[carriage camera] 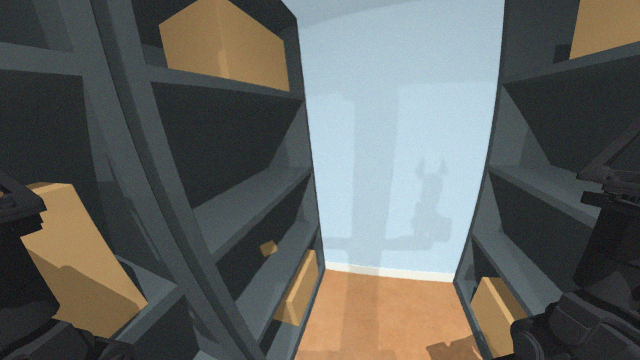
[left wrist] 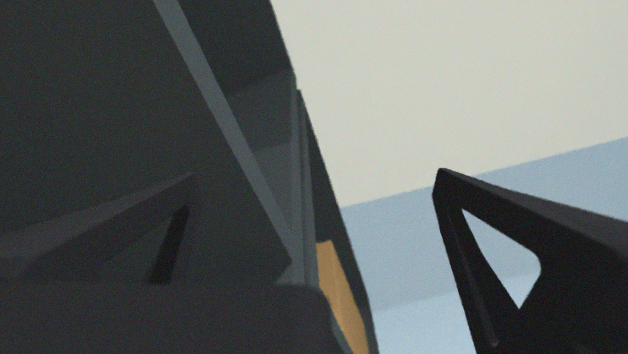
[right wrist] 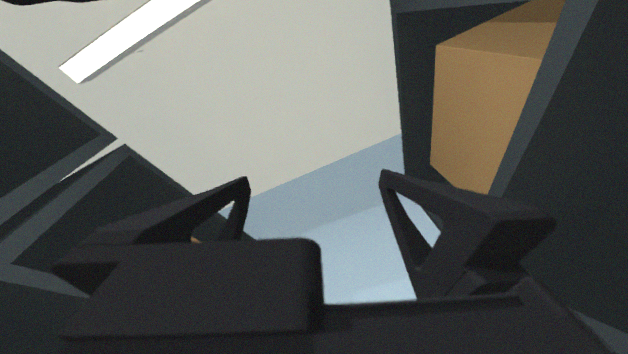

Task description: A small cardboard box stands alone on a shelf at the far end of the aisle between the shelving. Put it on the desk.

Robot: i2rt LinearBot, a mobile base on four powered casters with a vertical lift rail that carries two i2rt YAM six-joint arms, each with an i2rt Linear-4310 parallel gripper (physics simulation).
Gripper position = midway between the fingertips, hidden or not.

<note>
In view: my left gripper (left wrist: 317, 184) and my right gripper (right wrist: 314, 180).
</note>
